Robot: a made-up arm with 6 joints.
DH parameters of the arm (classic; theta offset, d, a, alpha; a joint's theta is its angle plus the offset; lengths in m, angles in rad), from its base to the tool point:
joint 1: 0 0.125 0 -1.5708
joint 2: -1.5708 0 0.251 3.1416
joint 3: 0 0 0 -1.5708
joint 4: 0 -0.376 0 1.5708
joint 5: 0 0.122 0 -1.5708
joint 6: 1.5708 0 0 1.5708
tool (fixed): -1.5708 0 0 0
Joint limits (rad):
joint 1: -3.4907..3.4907
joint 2: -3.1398..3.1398
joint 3: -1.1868..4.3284
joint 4: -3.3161..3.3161
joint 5: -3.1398..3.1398
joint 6: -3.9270..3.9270
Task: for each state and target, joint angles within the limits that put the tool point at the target. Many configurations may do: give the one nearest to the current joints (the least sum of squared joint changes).
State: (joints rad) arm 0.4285 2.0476 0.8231 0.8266 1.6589 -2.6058
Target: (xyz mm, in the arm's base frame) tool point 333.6 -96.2 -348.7
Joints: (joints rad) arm 0.0045 2.0044 0.5204 0.6422 1.6589 -2.6058
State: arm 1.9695 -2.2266 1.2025 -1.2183 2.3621 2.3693
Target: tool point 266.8 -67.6 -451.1
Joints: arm 2.6248 -2.8691 1.5634 -0.9288 2.3621 2.3693
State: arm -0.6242 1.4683 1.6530 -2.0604 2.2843 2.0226
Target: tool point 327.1 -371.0 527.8
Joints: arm -0.9697 1.0641 2.1421 -2.0845 2.2843 2.0226
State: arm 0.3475 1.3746 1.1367 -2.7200 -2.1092 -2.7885
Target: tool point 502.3 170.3 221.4
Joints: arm 0.1327 0.6540 0.5561 -2.5663 -2.1092 -2.7885
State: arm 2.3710 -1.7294 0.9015 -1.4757 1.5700 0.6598
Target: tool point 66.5 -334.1 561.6
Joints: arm 1.8030 -1.3576 0.7686 -1.6705 1.5700 0.6598
